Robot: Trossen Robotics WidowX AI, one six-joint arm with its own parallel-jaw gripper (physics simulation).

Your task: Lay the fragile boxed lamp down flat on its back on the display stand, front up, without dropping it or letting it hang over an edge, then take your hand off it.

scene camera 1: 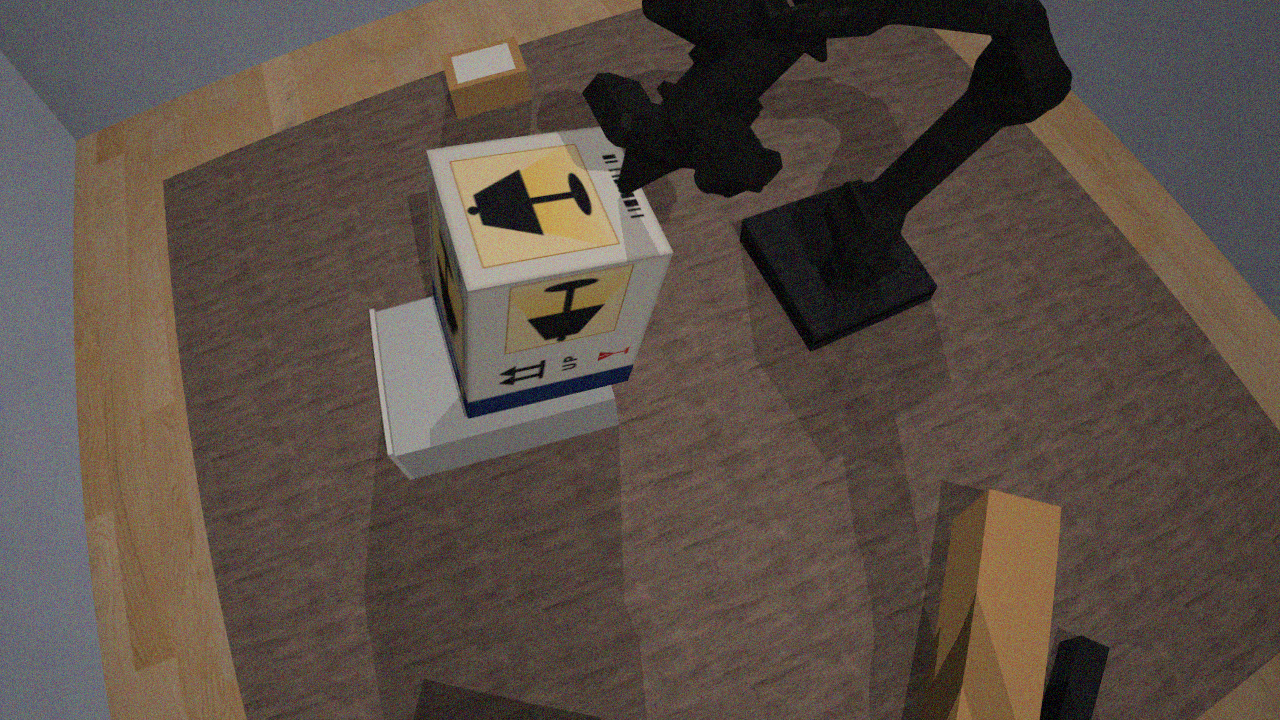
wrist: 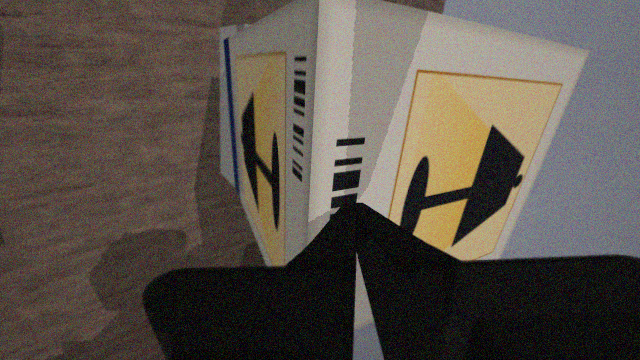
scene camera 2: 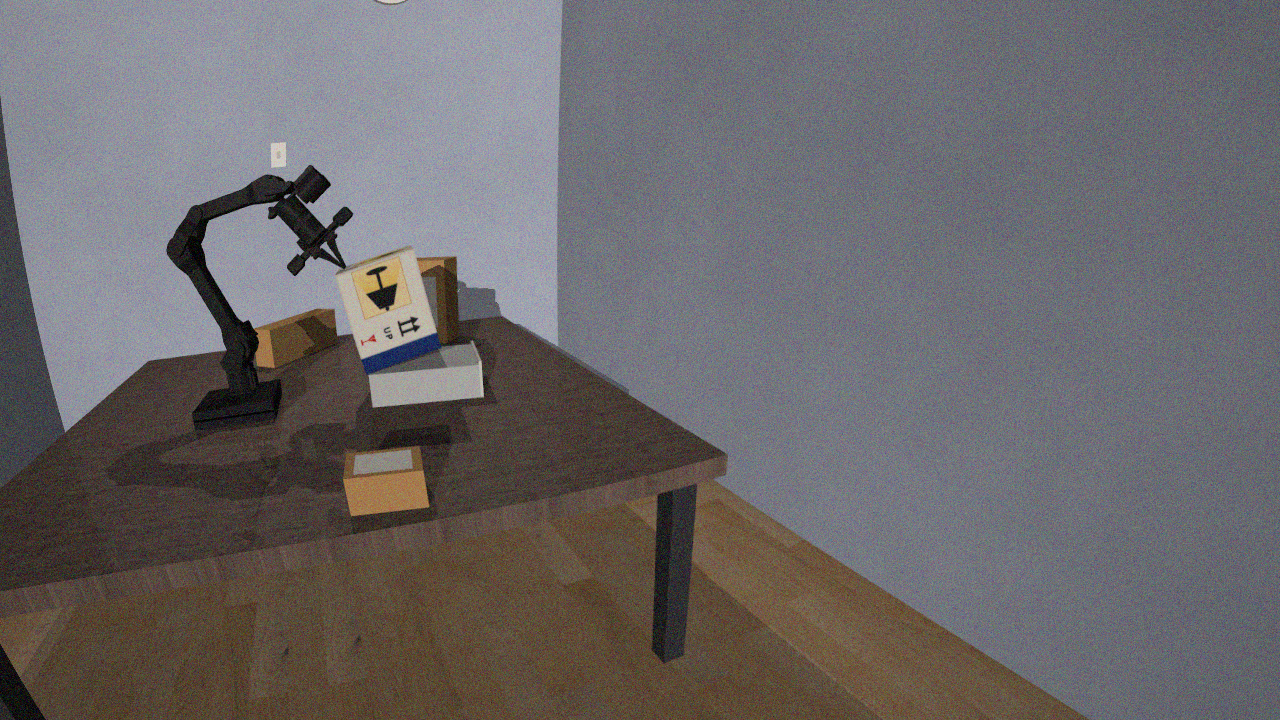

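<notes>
The white boxed lamp is tilted on the pale grey display stand. In the scene camera 2 view it leans toward the arm, low on its arm-side bottom edge near the stand's edge, with the opposite bottom edge raised and its top out past the stand. Lamp pictures and a blue bottom band show on its sides. The gripper is shut and empty, its fingertips at the box's arm-side top edge by the barcode, seemingly touching. The underside contact is partly hidden.
A small cardboard box with a white label sits near one table edge. A long cardboard box lies beyond the arm base. A tall cardboard box stands behind the lamp box in scene camera 2.
</notes>
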